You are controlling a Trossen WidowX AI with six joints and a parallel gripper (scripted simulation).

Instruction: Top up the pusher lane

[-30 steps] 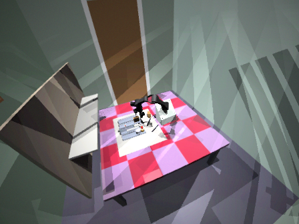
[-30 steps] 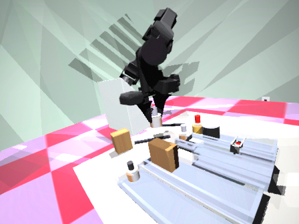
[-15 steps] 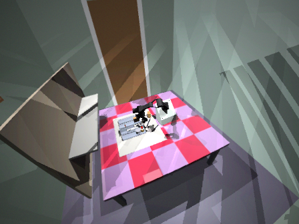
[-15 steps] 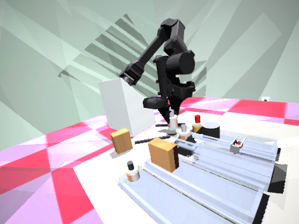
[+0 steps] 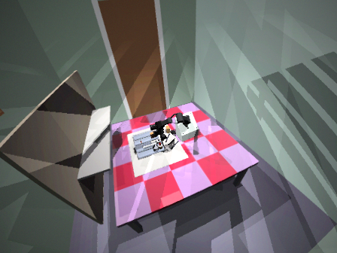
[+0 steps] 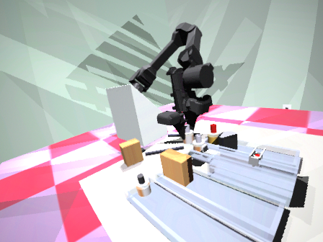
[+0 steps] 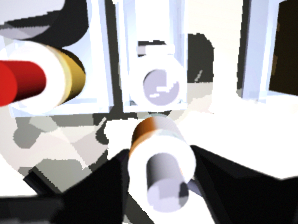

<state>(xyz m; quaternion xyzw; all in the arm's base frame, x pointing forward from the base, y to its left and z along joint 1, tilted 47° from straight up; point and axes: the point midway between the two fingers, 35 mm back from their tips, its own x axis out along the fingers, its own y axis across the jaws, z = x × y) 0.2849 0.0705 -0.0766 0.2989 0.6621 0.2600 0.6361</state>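
My gripper tip is 150 mm short of the pusher plate, 40 mm to the left of it and 10 mm above it.
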